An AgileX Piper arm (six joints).
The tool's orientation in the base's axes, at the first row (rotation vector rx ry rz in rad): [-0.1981, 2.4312, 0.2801]
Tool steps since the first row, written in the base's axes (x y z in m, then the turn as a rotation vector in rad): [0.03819, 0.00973, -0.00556, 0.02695, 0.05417, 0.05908]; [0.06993, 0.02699, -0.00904, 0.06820, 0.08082, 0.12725]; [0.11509, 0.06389, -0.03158, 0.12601, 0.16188, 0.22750]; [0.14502, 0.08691, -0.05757, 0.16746, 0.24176, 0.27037]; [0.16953, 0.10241, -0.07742, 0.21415, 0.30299, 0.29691]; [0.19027, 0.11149, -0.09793, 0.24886, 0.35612, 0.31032]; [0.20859, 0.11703, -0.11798, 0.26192, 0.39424, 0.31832]
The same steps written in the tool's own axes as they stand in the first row. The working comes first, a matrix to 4 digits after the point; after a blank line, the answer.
The tool's axes in the first row as the columns of a matrix, in the base's axes (used below as rounded here):
[-0.7620, -0.2140, 0.6111]
[-0.0694, 0.9654, 0.2515]
[-0.6438, 0.1492, -0.7505]

[-0.02620, 0.00039, 0.02996, -0.06233, 0.05534, -0.01425]; [-0.04934, 0.00974, 0.05631, -0.13950, 0.08241, -0.03350]; [-0.07180, 0.03234, 0.11010, -0.25372, 0.16326, -0.05302]; [-0.07947, 0.04428, 0.15369, -0.31845, 0.23790, -0.03978]; [-0.08645, 0.05104, 0.18746, -0.37536, 0.29098, -0.01576]; [-0.08968, 0.05230, 0.21781, -0.41413, 0.33684, 0.00875]; [-0.09111, 0.05074, 0.24545, -0.43188, 0.37204, 0.02031]
